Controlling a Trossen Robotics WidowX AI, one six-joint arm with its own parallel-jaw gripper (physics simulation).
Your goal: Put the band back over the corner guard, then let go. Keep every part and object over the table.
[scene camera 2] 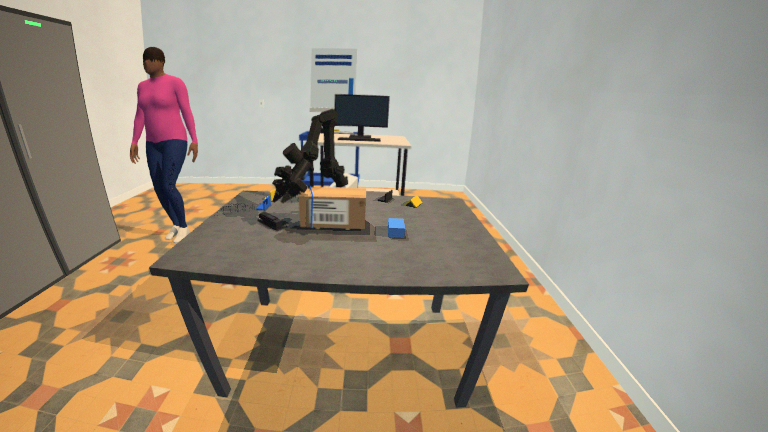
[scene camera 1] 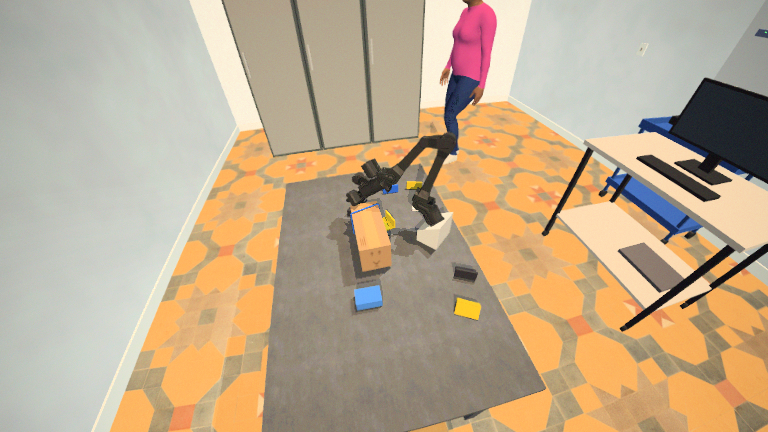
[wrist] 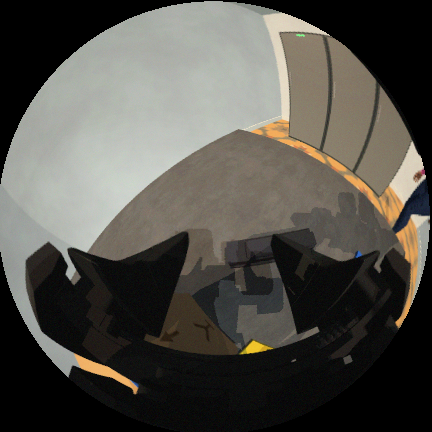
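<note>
A brown carton stands on the table. A thin blue band runs across its top and down its label side, near the end by my gripper. My gripper is open and empty, beside that end and about level with the top. A yellow angled guard is by the carton's long side, partly hidden. Whether the band touches it cannot be seen.
A long black object lies off the carton's banded end. A blue guard and a yellow guard lie farther back. A blue block, a black guard and another yellow guard also lie on the table.
</note>
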